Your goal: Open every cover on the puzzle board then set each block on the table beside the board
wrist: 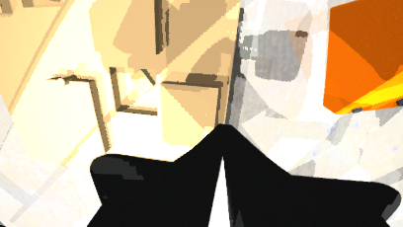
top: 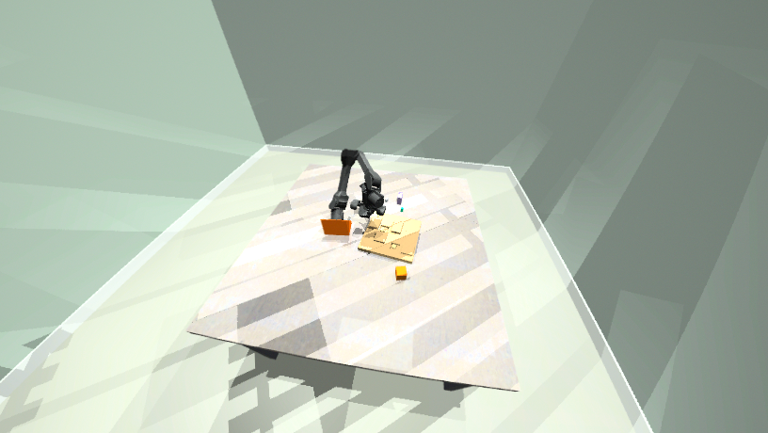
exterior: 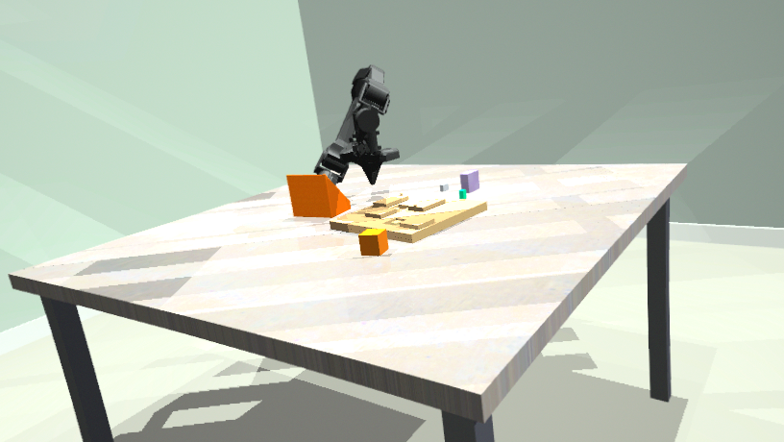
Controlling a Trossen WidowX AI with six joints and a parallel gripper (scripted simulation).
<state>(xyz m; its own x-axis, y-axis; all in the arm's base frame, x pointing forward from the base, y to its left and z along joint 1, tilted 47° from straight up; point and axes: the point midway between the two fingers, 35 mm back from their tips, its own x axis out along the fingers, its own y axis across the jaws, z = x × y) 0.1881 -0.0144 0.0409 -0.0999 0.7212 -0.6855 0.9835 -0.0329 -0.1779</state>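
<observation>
The green block is 18 cm ahead of my gripper tip, 17 cm to the left of it and 7 cm below it. Also, from my gripper tip: grey block: 26 cm to the left, 7 cm below, 7 cm ahead; then purple block: 27 cm to the left, 16 cm ahead, 5 cm below; then orange cube: 28 cm to the right, 21 cm ahead, 6 cm below.
</observation>
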